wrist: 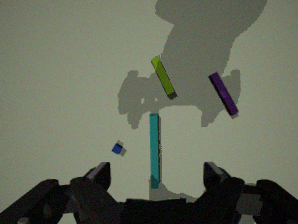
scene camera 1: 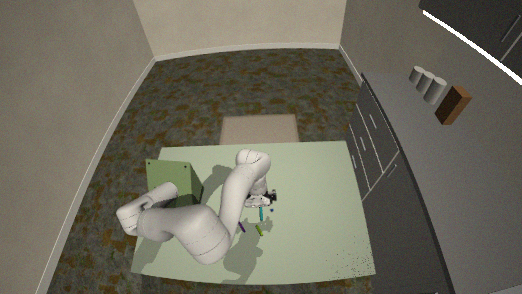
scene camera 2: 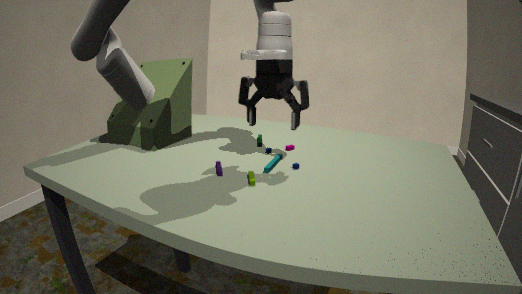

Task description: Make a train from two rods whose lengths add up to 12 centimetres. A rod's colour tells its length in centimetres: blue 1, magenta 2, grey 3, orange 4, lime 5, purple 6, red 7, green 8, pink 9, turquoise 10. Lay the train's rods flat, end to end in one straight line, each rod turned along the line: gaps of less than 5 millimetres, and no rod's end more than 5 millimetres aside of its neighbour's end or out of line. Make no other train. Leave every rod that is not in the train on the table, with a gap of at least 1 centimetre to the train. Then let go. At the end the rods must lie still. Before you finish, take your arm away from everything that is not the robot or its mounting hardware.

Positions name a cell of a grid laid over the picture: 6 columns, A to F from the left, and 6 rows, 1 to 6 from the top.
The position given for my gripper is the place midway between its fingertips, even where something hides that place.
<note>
In view: my gripper (scene camera 2: D3).
My gripper shows as well in the wrist view (wrist: D5).
</note>
